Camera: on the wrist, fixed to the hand. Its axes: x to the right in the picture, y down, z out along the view.
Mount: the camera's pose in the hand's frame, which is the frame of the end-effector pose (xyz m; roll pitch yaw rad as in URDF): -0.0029 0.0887 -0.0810 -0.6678 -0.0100 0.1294
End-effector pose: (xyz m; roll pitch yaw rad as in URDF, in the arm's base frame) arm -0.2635 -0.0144 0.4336 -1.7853 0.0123 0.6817
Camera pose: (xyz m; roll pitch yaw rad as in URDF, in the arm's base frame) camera -0.2046 -0.0929 0.3642 -2.4538 0.1409 0.6638
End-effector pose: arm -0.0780 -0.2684 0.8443 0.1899 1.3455 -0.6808
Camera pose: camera -0.0616 -0.1499 0.8331 -0.0360 1.2831 -0.2253
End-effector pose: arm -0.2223 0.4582 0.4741 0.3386 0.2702 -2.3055
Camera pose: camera -0.1300 0.3954 0.4296 -0.2993 0.2160 -2.1840
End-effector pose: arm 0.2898 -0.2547 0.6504 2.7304 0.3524 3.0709
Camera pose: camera 0.2582 -0.2034 0.7544 2.0215 0.3073 2.9423
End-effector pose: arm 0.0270 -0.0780 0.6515 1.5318 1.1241 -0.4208
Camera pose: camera 0.1307 -0.0319 0.6910 0.8567 0.9944 -0.4299
